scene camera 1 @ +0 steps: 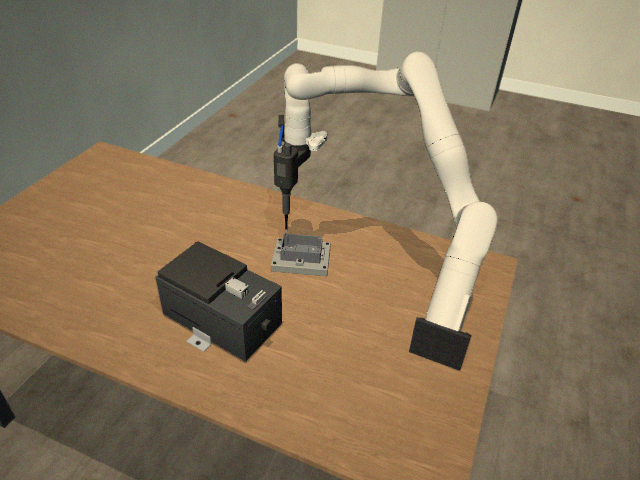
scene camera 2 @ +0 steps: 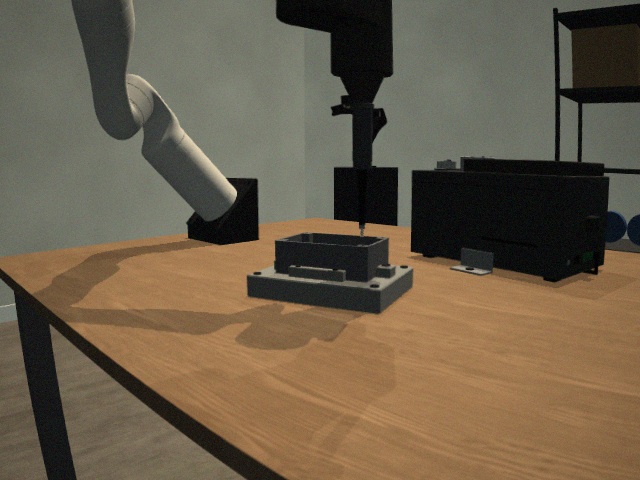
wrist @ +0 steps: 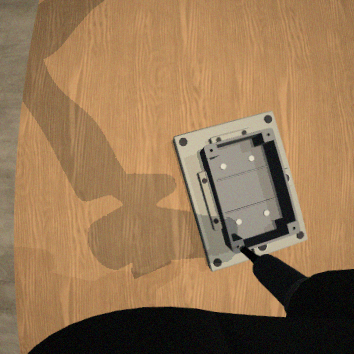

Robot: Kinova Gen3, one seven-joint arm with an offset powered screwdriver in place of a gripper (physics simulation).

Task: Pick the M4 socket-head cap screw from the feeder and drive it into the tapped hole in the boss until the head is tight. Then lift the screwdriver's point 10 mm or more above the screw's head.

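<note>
My screwdriver (scene camera 1: 286, 227) (scene camera 2: 361, 225) (wrist: 244, 248) points straight down and carries the small light-grey screw (scene camera 2: 362, 230) at its bit's point. In scene camera 2 the screw hangs upright, with a small gap to the near corner boss (scene camera 2: 364, 244) of the open grey box (scene camera 1: 299, 255) (scene camera 2: 320, 258) (wrist: 245, 187). In the wrist view the bit's point lies over the boss at the box's lower left corner and partly hides it; the screw is too small to tell there. The black feeder (scene camera 1: 201, 271) (scene camera 2: 506, 217) stands apart from the tool.
The box sits in a light-grey fixture plate (scene camera 1: 299, 269) (scene camera 2: 310, 297) (wrist: 188, 155) with raised clamps. A small metal bracket (scene camera 1: 199, 341) (scene camera 2: 476, 259) stands beside the feeder. The arm's black base (scene camera 1: 439, 345) (scene camera 2: 244, 219) is on the table. A shelf rack (scene camera 2: 557, 77) stands behind.
</note>
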